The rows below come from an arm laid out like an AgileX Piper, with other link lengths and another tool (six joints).
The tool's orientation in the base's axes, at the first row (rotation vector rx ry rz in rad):
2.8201, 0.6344, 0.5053
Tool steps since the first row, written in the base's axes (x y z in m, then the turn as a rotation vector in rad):
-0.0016, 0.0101, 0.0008, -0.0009, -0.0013, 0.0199
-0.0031, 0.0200, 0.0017, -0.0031, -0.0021, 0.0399
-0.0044, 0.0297, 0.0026, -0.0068, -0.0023, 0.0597
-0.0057, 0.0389, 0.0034, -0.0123, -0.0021, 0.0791
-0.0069, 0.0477, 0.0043, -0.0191, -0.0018, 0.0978
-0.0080, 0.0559, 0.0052, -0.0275, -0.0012, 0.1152
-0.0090, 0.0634, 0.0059, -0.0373, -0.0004, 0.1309
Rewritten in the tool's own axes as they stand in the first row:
0.0034, -0.0093, -0.0026, 0.0043, 0.0062, -0.0185
0.0068, -0.0184, -0.0052, 0.0077, 0.0115, -0.0376
0.0103, -0.0273, -0.0077, 0.0101, 0.0157, -0.0572
0.0135, -0.0357, -0.0101, 0.0110, 0.0187, -0.0771
0.0167, -0.0437, -0.0124, 0.0107, 0.0210, -0.0969
0.0196, -0.0511, -0.0147, 0.0087, 0.0220, -0.1161
0.0223, -0.0580, -0.0166, 0.0052, 0.0219, -0.1342

